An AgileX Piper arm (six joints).
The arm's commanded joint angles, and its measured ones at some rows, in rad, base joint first. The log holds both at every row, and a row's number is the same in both.
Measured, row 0:
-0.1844, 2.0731, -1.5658, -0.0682, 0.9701, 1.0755
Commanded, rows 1 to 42:
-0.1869, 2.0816, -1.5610, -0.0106, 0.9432, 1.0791
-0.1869, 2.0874, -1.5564, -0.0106, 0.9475, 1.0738
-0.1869, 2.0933, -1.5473, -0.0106, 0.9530, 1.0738
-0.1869, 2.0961, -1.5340, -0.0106, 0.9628, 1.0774
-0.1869, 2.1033, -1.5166, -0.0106, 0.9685, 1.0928
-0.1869, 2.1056, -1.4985, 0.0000, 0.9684, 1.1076
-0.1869, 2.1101, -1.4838, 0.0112, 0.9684, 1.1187
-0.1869, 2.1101, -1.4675, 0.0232, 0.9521, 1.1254
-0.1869, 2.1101, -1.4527, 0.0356, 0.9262, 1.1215
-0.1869, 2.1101, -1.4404, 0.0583, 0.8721, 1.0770
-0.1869, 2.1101, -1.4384, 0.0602, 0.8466, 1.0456
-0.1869, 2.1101, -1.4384, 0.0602, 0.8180, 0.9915
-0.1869, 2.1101, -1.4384, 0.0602, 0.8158, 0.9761
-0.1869, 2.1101, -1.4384, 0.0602, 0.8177, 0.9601
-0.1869, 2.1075, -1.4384, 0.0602, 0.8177, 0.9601
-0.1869, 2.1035, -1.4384, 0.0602, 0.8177, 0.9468
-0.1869, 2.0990, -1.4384, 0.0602, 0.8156, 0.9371
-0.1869, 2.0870, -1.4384, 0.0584, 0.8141, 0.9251
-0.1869, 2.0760, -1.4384, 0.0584, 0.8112, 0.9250
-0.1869, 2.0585, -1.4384, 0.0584, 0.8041, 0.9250
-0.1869, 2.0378, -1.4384, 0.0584, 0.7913, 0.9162
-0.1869, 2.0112, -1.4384, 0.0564, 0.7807, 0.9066
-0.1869, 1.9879, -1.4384, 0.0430, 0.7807, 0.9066
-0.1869, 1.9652, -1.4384, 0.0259, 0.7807, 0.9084
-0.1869, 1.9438, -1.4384, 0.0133, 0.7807, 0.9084
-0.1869, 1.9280, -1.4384, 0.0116, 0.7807, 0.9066
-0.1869, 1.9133, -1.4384, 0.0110, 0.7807, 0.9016
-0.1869, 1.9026, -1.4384, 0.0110, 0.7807, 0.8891
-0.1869, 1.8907, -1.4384, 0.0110, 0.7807, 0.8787
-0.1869, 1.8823, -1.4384, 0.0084, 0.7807, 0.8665
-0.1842, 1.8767, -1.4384, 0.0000, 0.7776, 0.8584
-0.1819, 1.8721, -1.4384, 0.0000, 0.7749, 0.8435
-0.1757, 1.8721, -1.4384, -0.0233, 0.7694, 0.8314
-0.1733, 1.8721, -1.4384, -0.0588, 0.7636, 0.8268
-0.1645, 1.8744, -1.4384, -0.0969, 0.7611, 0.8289
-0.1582, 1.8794, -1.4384, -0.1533, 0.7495, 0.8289
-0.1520, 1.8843, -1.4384, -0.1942, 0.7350, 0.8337
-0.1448, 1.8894, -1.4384, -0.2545, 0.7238, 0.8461
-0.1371, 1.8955, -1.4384, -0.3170, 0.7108, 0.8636
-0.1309, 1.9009, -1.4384, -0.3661, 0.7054, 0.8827
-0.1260, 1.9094, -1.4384, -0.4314, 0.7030, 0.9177
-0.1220, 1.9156, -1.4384, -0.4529, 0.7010, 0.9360
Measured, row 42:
-0.1414, 1.8959, -1.4384, -0.2809, 0.7326, 0.8665
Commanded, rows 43 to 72:
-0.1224, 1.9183, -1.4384, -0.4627, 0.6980, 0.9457
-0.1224, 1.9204, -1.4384, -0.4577, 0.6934, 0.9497
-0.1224, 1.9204, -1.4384, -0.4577, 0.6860, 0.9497
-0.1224, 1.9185, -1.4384, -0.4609, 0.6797, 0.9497
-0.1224, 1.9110, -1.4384, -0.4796, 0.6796, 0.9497
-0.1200, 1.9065, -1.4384, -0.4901, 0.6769, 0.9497
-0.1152, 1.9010, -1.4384, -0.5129, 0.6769, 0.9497
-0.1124, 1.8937, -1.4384, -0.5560, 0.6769, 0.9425
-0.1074, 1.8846, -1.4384, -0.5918, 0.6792, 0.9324
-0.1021, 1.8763, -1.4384, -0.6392, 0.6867, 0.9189
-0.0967, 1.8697, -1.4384, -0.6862, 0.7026, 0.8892
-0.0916, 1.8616, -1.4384, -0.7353, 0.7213, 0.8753
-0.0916, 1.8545, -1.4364, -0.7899, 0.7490, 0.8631
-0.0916, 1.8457, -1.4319, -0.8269, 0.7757, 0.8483
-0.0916, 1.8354, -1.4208, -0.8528, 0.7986, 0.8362
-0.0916, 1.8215, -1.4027, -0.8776, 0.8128, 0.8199
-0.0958, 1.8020, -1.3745, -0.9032, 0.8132, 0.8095
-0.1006, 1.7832, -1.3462, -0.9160, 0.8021, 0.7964
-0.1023, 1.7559, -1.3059, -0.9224, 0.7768, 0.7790
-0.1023, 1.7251, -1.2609, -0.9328, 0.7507, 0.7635
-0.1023, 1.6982, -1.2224, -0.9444, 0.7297, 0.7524
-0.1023, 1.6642, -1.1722, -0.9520, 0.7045, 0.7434
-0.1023, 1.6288, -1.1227, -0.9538, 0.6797, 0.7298
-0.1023, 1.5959, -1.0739, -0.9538, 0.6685, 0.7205
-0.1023, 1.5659, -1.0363, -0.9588, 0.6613, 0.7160
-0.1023, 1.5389, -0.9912, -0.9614, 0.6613, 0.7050
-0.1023, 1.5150, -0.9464, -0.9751, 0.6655, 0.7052
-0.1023, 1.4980, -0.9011, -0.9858, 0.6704, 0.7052
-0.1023, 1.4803, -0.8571, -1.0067, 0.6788, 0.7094
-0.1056, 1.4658, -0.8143, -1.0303, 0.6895, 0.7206
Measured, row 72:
-0.1006, 1.5359, -0.9601, -0.9580, 0.6757, 0.7179
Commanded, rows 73 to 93:
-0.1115, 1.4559, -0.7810, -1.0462, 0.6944, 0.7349
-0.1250, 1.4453, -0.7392, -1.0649, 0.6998, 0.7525
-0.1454, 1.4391, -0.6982, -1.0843, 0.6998, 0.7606
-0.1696, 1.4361, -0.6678, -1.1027, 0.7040, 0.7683
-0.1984, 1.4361, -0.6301, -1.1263, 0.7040, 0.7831
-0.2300, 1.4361, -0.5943, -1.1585, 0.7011, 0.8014
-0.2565, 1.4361, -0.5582, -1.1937, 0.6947, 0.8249
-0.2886, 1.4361, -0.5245, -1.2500, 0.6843, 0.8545
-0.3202, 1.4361, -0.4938, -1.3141, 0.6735, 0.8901
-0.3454, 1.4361, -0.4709, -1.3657, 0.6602, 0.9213
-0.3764, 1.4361, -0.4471, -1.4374, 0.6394, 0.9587
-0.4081, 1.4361, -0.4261, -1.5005, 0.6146, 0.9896
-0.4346, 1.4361, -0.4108, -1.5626, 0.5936, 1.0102
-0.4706, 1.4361, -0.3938, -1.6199, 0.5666, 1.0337
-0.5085, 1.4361, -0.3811, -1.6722, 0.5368, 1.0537
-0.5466, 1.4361, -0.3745, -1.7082, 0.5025, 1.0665
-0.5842, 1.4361, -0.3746, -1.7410, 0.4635, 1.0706
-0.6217, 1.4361, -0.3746, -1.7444, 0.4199, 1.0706
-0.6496, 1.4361, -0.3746, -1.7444, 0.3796, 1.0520
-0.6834, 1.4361, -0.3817, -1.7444, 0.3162, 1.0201
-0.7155, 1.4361, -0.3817, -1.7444, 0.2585, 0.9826
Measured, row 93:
-0.6016, 1.4468, -0.3806, -1.6925, 0.4529, 1.0464
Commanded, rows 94 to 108:
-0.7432, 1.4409, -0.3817, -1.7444, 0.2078, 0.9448
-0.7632, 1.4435, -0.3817, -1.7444, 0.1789, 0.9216
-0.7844, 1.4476, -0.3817, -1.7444, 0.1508, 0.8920
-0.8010, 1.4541, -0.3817, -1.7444, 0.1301, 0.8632
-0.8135, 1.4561, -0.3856, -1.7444, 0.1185, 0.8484
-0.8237, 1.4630, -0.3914, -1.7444, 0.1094, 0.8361
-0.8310, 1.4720, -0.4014, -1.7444, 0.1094, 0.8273
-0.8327, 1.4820, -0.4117, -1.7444, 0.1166, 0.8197
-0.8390, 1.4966, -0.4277, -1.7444, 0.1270, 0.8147
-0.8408, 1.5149, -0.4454, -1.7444, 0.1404, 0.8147
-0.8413, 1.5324, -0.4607, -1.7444, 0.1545, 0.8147
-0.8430, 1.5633, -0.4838, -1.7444, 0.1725, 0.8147
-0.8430, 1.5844, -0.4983, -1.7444, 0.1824, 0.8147
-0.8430, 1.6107, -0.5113, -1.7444, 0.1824, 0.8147
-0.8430, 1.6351, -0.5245, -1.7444, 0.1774, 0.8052
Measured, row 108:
-0.8341, 1.5516, -0.4735, -1.7385, 0.1622, 0.8250
